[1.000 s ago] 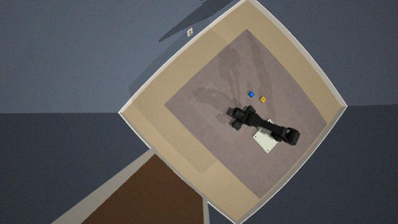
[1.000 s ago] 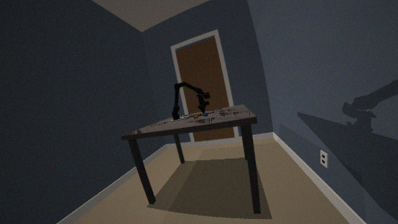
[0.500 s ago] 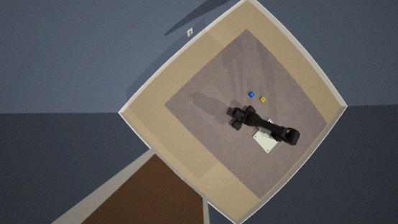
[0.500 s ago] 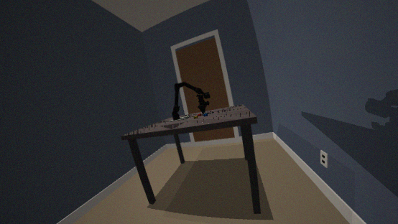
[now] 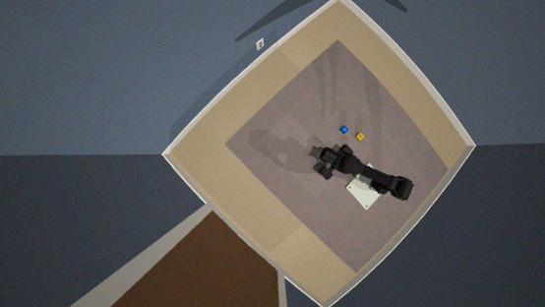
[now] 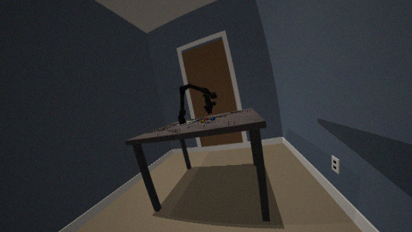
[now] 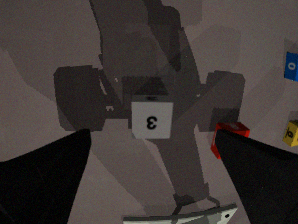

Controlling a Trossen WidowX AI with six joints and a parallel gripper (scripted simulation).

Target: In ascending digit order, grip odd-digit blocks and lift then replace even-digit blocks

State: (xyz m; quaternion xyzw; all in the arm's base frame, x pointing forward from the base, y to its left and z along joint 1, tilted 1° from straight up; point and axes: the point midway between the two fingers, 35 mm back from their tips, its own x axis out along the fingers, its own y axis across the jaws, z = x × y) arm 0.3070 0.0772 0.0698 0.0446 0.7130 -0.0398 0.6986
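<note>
Right now my gripper tip is 4 cm above the white block. Also, from my gripper tip: red block 8 cm to the right, 4 cm below, 4 cm behind; yellow block 21 cm to the right, 5 cm behind, 4 cm below; blue block 19 cm to the right, 4 cm below, 4 cm ahead.
</note>
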